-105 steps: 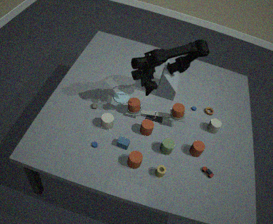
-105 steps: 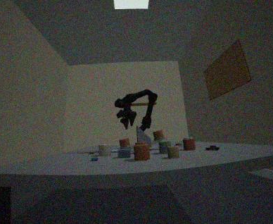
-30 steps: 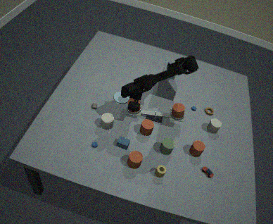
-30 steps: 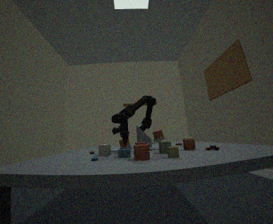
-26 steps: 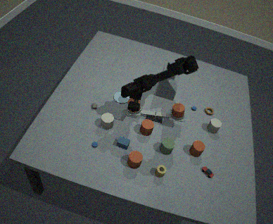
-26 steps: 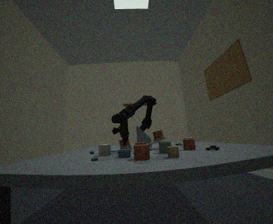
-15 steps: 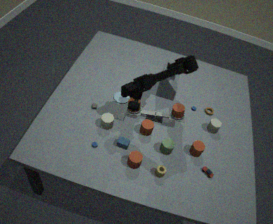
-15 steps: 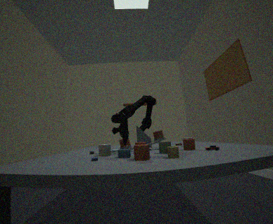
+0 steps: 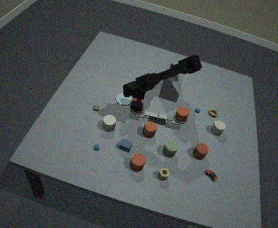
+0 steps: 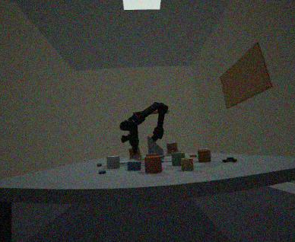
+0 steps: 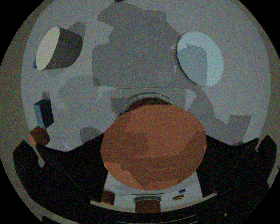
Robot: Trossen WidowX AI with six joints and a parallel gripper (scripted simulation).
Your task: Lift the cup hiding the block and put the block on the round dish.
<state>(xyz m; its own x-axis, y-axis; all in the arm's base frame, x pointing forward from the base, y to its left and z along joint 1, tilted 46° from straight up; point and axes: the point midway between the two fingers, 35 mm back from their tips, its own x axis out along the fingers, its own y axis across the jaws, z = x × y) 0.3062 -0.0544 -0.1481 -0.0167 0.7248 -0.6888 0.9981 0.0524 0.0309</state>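
The greenish block lies 10 mm below my gripper tip. The rest, counted from my gripper tip: blue box: 250 mm ahead, 40 mm below, 10 mm to the left; pale blue round dish: 100 mm to the right, 90 mm behind, 60 mm below.
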